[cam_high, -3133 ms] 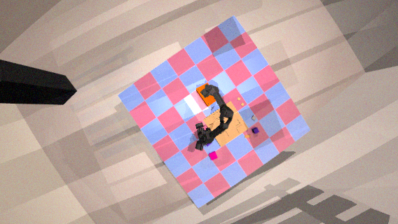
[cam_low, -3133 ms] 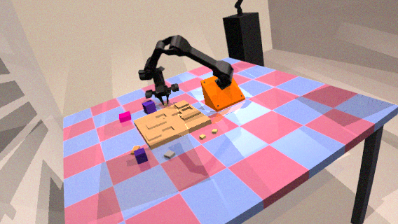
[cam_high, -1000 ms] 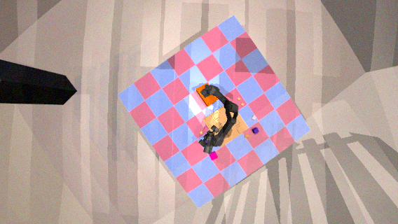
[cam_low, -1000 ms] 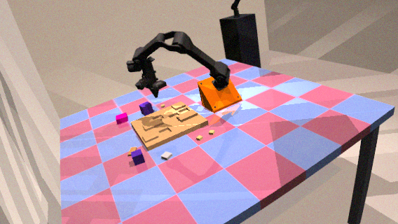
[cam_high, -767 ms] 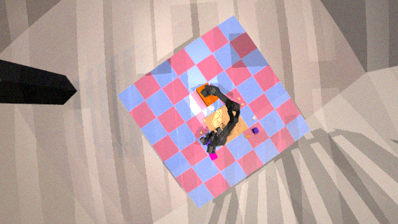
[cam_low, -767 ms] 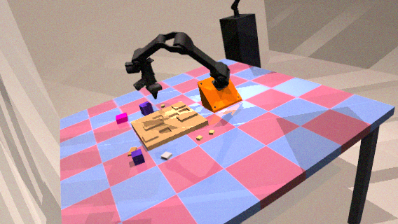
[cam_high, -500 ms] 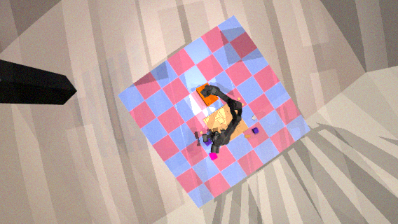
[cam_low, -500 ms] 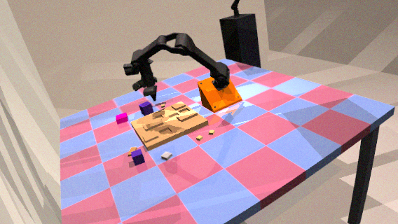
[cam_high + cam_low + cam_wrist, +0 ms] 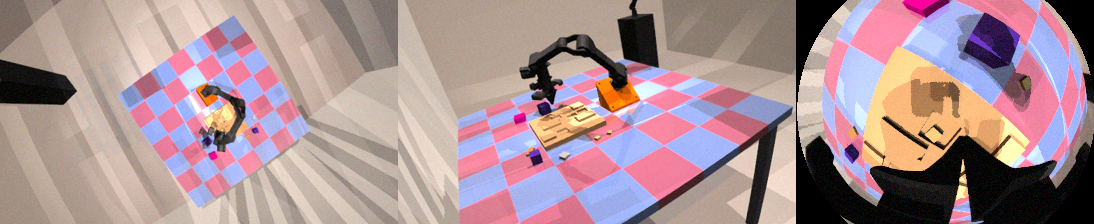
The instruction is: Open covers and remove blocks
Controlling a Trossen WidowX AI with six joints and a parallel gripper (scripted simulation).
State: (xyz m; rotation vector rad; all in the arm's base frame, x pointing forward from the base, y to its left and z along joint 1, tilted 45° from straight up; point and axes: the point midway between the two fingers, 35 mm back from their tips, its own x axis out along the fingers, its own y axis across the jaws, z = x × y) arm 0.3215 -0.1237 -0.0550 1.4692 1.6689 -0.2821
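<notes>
Right now the tan puzzle board is 100 mm to the left of my gripper tip and 60 mm below it. Round my gripper tip: magenta block: 150 mm ahead, 160 mm to the right, 70 mm below; orange piece: 220 mm ahead, 190 mm to the left, 80 mm below.
</notes>
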